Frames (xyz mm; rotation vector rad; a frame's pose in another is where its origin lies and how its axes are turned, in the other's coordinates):
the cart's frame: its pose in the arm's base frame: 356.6 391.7 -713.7 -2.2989 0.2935 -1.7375
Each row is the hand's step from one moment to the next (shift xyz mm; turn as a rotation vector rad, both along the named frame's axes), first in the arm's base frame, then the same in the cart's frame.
Working: the arm's base frame: its pose in the cart's frame: 674.3 153.8 -558.2 2.2989 -0.2935 1.7375

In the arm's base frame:
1: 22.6 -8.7 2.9 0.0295 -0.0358 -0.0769
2: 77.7 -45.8 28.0 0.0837 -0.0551 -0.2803
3: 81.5 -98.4 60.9 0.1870 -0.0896 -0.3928
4: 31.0 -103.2 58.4 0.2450 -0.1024 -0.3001
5: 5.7 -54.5 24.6 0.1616 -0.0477 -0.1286
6: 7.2 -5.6 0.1 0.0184 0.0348 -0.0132
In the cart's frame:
1: 11.4 7.1 20.4 -0.0514 0.0576 0.0459
2: 60.5 33.8 64.1 -0.2166 0.1388 0.1498
3: 107.6 73.4 55.4 -0.2809 0.2054 0.2761
4: 93.1 79.4 7.1 -0.1766 0.1878 0.3068
5: 40.6 44.0 -4.9 -0.0592 0.0834 0.1857
6: 3.7 5.2 6.5 -0.0177 -0.0292 0.0237

